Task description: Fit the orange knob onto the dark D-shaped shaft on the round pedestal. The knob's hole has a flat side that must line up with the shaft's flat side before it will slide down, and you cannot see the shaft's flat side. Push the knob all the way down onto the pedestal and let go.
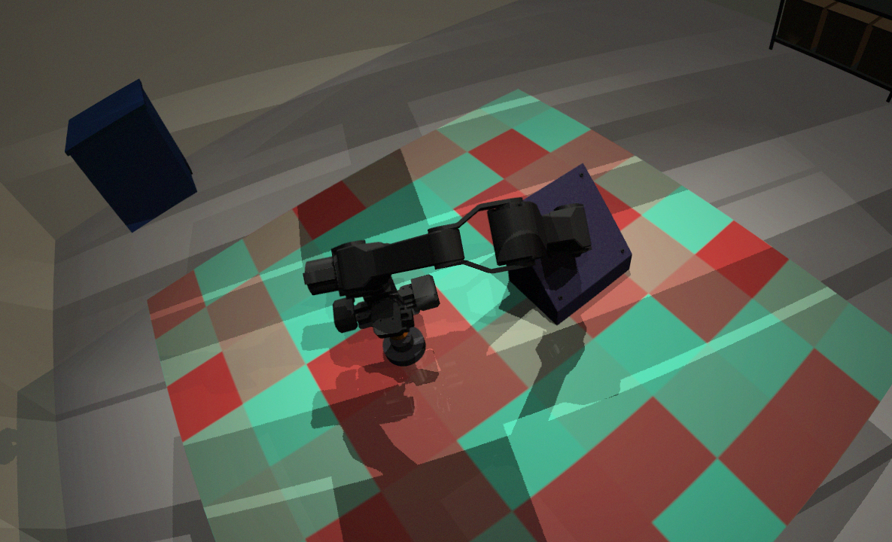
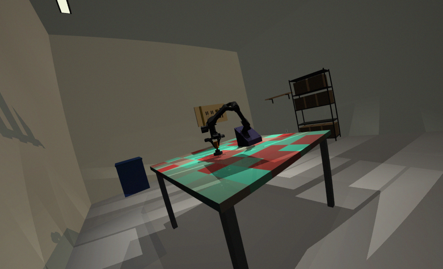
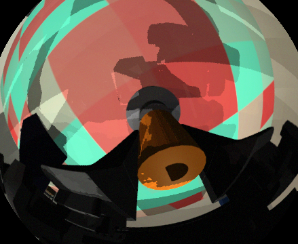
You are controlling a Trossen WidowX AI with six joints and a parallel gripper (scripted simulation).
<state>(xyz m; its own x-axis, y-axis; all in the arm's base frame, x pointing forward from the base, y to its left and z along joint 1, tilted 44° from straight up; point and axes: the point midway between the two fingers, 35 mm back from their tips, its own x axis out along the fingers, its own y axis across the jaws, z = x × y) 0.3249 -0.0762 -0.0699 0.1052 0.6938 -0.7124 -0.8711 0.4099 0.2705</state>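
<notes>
The orange knob is 2 cm above my gripper tip. Also, from my gripper tip: round dark pedestal 4 cm below.
</notes>
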